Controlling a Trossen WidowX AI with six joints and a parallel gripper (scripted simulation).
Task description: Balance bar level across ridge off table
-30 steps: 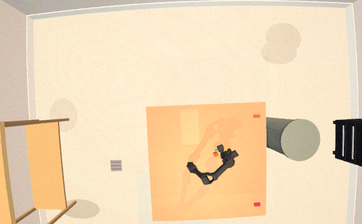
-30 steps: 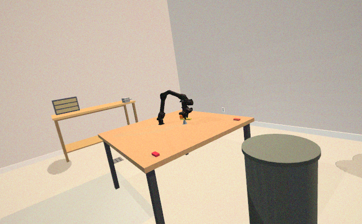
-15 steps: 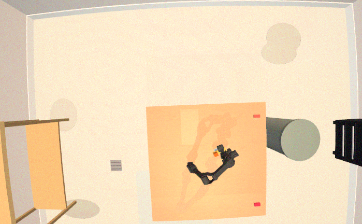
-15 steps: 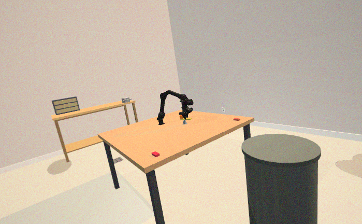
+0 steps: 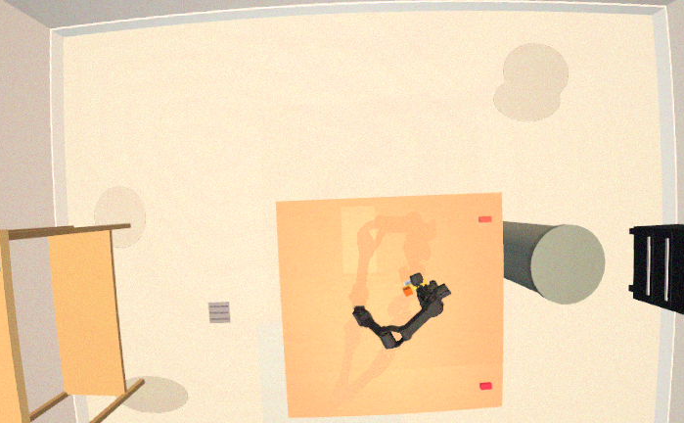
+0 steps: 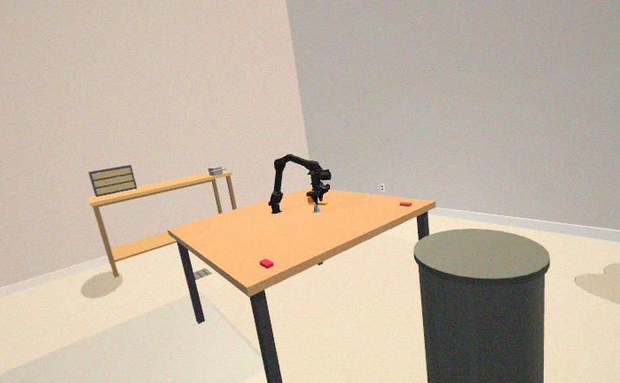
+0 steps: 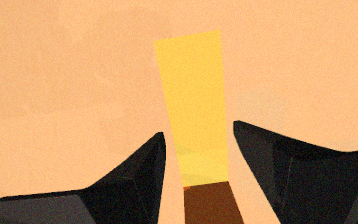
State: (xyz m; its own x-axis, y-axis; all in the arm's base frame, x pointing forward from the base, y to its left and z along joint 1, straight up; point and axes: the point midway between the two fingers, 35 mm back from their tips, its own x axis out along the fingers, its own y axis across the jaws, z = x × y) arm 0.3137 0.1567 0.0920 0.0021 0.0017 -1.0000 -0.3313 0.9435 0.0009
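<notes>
My gripper tip is 30 mm past the yellow bar, 10 mm to the left of it and 10 mm below it.
</notes>
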